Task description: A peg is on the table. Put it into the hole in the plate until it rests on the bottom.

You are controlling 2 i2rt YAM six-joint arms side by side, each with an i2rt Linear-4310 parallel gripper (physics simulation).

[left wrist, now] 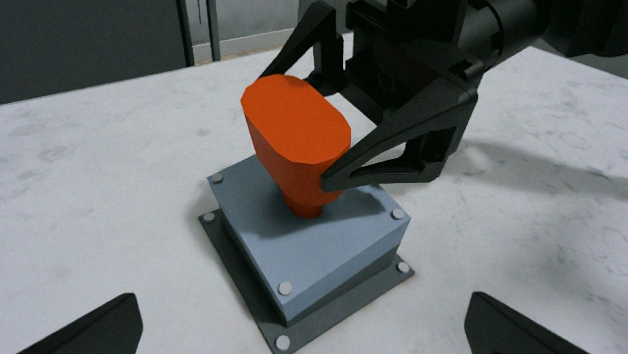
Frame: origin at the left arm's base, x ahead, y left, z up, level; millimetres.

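Seen in the pictures: left gripper, fingertip midpoint: point(305, 307); right gripper, fingertip midpoint: point(281, 138).
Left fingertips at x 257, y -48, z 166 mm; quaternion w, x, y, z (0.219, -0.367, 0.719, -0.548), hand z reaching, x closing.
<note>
A point is followed by its place in that frame.
The orange-red peg point(297, 120) {x 347, y -116, z 156 mm} has a wide rounded-oblong head and a narrow neck. It stands over the blue-grey plate point(280, 260) {x 327, y -95, z 62 mm}, with the neck's low end at the middle of the plate's top; the hole and anything inside it are hidden. My right gripper point(281, 138) {x 354, y -111, z 141 mm} comes from the upper right and is shut on the peg's head, its near finger against the right side and its far fingertip mostly hidden behind the head. My left gripper point(305, 307) {x 257, y -48, z 166 mm} is open, with its two fingertips wide apart at the bottom of the view and nothing between them.
The plate sits above a dark base sheet point(345, 305) {x 292, y -137, z 4 mm} with pale round studs at its corners. The white marbled table point(100, 175) {x 554, y -32, z 0 mm} extends around it. A dark panel point(90, 45) and grey wall point(260, 17) stand beyond the table's far edge.
</note>
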